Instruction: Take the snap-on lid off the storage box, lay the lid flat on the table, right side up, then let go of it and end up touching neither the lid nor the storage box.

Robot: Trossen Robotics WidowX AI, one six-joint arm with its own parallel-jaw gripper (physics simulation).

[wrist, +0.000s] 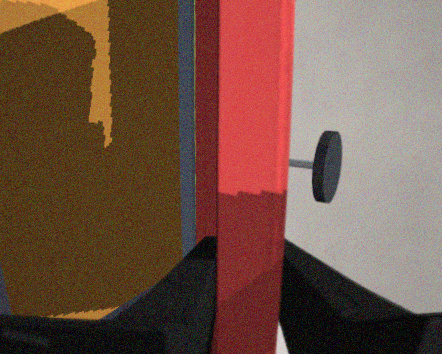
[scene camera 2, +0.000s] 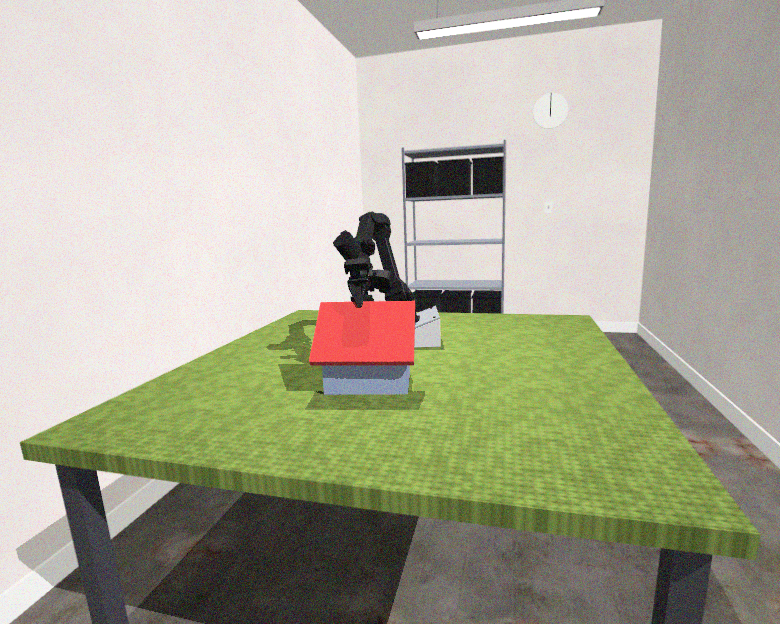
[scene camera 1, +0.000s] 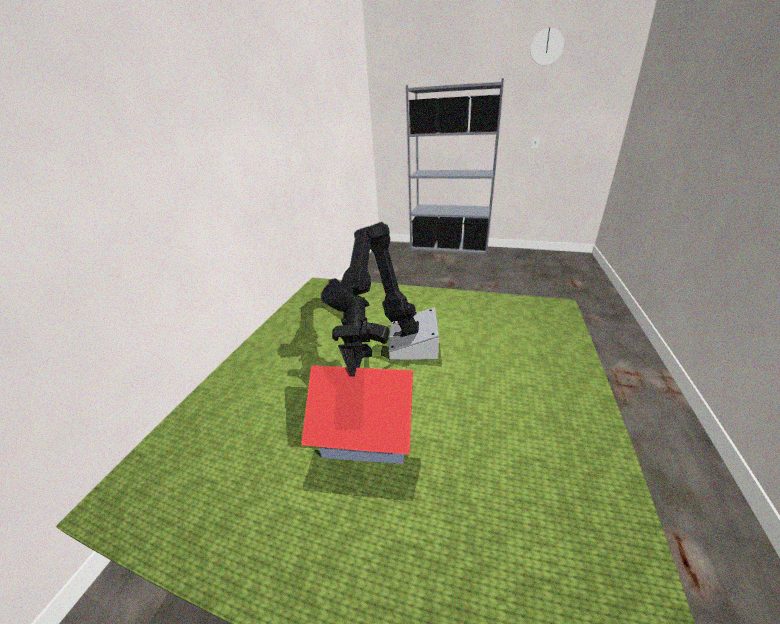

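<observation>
The red lid (scene camera 1: 383, 409) (scene camera 2: 383, 331) (wrist: 255, 100) is tilted over the blue-grey storage box (scene camera 1: 364, 454) (scene camera 2: 366, 385) (wrist: 187, 125), with its rear edge raised and its front edge lower, near the box's front wall. Whether the lid's front still touches the box cannot be told. My gripper (scene camera 1: 351, 372) (scene camera 2: 358, 303) (wrist: 242, 248) is shut on the middle of the lid's rear edge, one finger on each side of it. In the wrist view a brown inner area shows left of the box's wall. The box stands on the green table (scene camera 1: 520, 455) (scene camera 2: 520, 416).
A light grey sloped block (scene camera 1: 422, 350) (scene camera 2: 429, 333) stands behind the box to the right, with the arm's foot at it. A dark disc (wrist: 327, 167) on a thin stem shows beyond the lid in the wrist view. A shelf rack (scene camera 1: 409, 175) (scene camera 2: 404, 221) stands behind the table.
</observation>
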